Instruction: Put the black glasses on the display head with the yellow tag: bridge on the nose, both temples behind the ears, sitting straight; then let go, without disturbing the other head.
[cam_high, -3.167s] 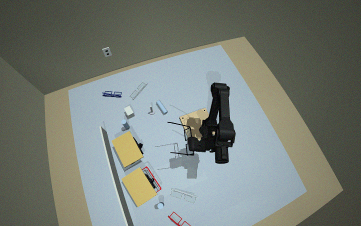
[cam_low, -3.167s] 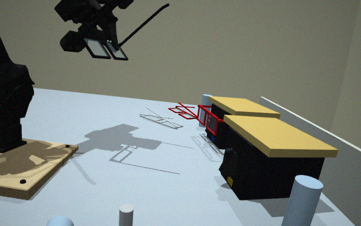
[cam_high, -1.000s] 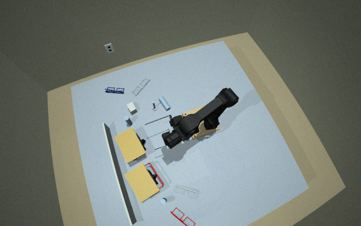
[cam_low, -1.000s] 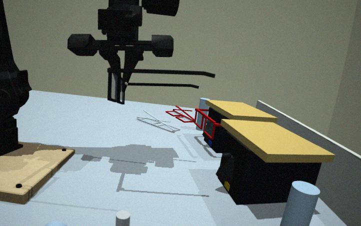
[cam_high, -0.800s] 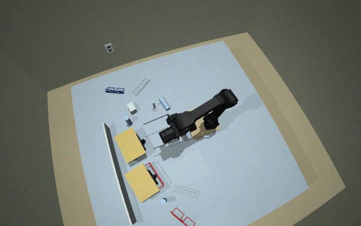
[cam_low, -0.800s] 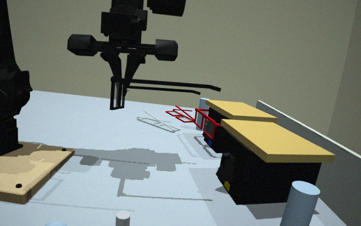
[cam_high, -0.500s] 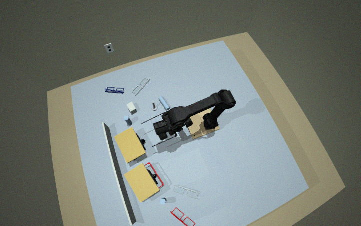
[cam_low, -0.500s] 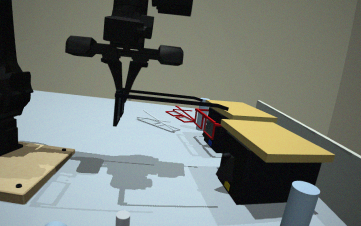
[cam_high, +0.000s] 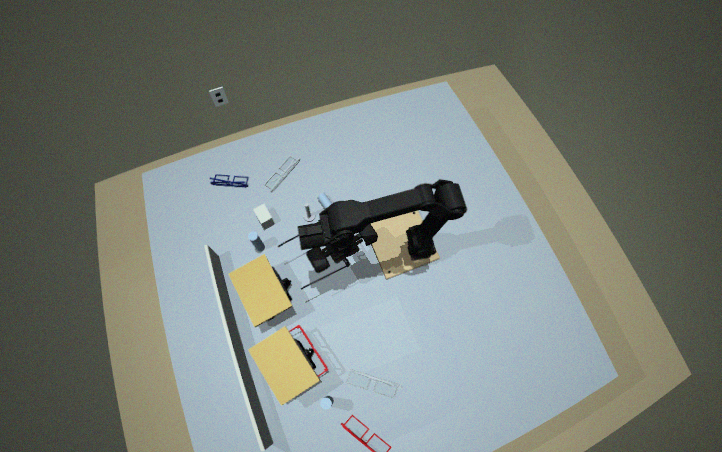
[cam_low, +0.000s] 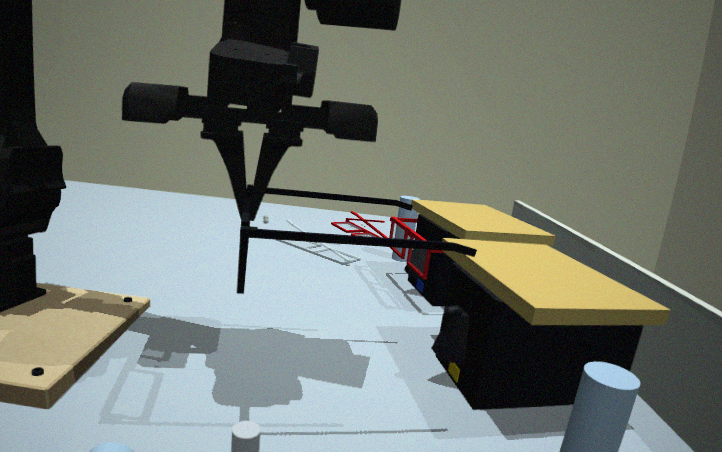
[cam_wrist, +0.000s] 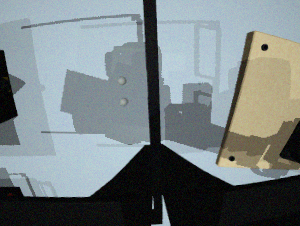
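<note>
The display head is 220 mm ahead of my gripper tip, 40 mm to the left of it and 70 mm below it. The rest, counted from my gripper tip: clear glasses: 160 mm ahead, 390 mm to the right, 100 mm below; white block: 230 mm ahead, 210 mm to the right, 100 mm below; white board: 350 mm ahead, 190 mm to the left, 70 mm below.
</note>
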